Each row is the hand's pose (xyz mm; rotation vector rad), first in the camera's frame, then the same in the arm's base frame.
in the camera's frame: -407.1 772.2 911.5 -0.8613 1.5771 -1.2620
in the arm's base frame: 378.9 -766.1 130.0 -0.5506 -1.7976 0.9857
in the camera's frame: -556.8 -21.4 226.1 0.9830 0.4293 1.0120
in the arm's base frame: -194.6 121.4 203.8 1.2986 -0.0832 -1.4335
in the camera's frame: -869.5 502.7 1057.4 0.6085 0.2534 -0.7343
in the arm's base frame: 554.6 -483.1 573.6 -0.3725 -0.5086 3.0287
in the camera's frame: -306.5 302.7 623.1 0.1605 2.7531 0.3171
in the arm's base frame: -69.7 -434.6 181.8 -2.4632 -1.0703 0.2245
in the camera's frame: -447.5 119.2 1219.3 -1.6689 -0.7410 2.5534
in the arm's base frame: 31.1 -690.1 759.4 -0.1734 0.6729 1.0782
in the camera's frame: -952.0 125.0 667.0 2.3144 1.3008 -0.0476
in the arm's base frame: 276.2 -9.5 568.8 -2.0772 1.2415 1.4749
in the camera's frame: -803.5 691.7 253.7 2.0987 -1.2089 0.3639
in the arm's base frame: 467.1 -41.3 -121.5 -0.0278 -1.8473 -1.4530
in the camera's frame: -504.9 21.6 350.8 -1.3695 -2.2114 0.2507
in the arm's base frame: -176.2 -13.4 243.3 -1.9779 0.5060 -0.0672
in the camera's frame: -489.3 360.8 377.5 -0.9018 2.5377 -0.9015
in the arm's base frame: 47.4 -179.2 47.0 -1.2044 -1.6023 0.1811
